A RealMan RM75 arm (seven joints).
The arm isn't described. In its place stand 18 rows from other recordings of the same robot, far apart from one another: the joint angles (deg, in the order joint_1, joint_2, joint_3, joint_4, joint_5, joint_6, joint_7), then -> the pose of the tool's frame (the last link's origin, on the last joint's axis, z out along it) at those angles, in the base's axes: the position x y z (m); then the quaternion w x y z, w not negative.
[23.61, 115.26, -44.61, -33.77, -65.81, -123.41, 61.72] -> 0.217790 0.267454 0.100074 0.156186 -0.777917 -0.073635 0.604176
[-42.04, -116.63, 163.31, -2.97, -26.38, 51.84, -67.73] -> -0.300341 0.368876 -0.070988 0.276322 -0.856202 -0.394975 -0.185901
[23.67, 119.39, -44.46, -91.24, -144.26, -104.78, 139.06] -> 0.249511 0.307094 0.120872 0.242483 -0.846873 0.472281 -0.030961
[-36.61, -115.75, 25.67, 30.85, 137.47, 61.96, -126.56] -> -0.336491 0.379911 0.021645 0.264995 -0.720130 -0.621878 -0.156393
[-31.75, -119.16, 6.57, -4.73, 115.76, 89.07, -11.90] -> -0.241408 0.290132 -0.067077 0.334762 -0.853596 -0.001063 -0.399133
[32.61, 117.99, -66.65, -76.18, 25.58, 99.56, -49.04] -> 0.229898 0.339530 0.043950 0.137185 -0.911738 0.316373 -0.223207
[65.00, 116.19, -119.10, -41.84, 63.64, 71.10, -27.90] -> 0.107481 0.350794 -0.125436 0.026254 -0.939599 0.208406 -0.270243
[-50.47, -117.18, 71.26, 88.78, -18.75, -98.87, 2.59] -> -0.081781 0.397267 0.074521 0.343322 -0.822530 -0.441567 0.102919
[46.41, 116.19, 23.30, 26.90, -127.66, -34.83, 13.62] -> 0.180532 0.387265 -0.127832 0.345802 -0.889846 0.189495 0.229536
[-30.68, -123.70, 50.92, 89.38, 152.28, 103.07, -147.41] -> -0.211453 0.332209 0.078715 0.221921 -0.843599 -0.484690 0.064554
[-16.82, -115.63, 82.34, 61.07, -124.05, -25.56, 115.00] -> -0.240663 0.405357 0.063587 0.531750 -0.782347 -0.204544 -0.251668
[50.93, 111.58, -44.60, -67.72, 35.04, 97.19, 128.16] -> 0.146777 0.421969 0.114461 0.025623 0.283234 0.935708 0.208739
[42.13, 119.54, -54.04, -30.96, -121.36, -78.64, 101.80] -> 0.218711 0.358355 -0.059565 0.029492 -0.941937 0.315838 0.110137
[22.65, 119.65, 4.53, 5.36, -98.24, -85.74, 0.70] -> 0.310619 0.286650 -0.019752 0.591932 -0.733363 0.089130 0.322260
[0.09, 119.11, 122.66, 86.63, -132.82, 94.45, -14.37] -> 0.326112 0.219612 0.076305 0.197864 -0.641997 0.740186 0.028533
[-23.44, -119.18, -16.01, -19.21, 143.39, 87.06, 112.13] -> -0.219435 0.239264 -0.096741 0.546414 -0.449819 0.705831 0.029959
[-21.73, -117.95, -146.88, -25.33, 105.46, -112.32, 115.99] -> -0.272952 0.244749 0.011041 0.074913 -0.879512 -0.168713 -0.438615
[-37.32, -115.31, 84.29, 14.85, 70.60, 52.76, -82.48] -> -0.276089 0.365342 -0.074668 0.199568 -0.889486 -0.372321 -0.174253
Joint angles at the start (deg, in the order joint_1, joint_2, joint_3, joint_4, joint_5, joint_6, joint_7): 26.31 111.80 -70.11 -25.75 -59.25 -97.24 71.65
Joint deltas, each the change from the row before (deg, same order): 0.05 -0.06 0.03 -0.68 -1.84 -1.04 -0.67; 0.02 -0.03 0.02 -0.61 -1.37 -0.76 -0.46; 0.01 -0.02 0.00 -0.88 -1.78 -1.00 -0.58; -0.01 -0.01 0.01 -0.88 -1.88 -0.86 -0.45; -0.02 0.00 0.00 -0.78 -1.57 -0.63 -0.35; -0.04 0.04 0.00 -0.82 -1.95 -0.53 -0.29; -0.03 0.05 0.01 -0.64 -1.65 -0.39 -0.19; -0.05 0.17 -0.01 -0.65 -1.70 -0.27 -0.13; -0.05 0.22 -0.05 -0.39 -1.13 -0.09 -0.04; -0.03 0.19 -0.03 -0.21 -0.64 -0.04 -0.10; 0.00 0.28 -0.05 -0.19 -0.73 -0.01 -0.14; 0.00 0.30 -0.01 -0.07 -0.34 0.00 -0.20; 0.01 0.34 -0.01 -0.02 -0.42 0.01 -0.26
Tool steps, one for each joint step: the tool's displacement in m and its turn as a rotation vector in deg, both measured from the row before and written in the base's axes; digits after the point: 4 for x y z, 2 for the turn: -0.0019 -0.0032 -0.0015 -0.57 -1.29 2.18; -0.0015 -0.0023 -0.0010 -0.42 -0.95 1.66; -0.0020 -0.0032 -0.0012 -0.56 -1.22 2.21; -0.0014 -0.0031 -0.0015 -0.68 -1.32 2.01; -0.0010 -0.0024 -0.0012 -0.55 -1.14 1.61; -0.0004 -0.0028 -0.0021 -0.77 -1.46 1.56; -0.0001 -0.0023 -0.0019 -0.69 -1.23 1.18; -0.0001 -0.0024 -0.0027 -0.76 -1.23 1.06; -0.0001 -0.0018 -0.0026 -0.59 -0.77 0.57; -0.0002 -0.0011 -0.0019 -0.31 -0.39 0.36; -0.0005 -0.0013 -0.0026 -0.37 -0.41 0.40; -0.0008 -0.0009 -0.0022 -0.14 -0.04 0.25; -0.0008 -0.0010 -0.0026 -0.18 -0.07 0.27
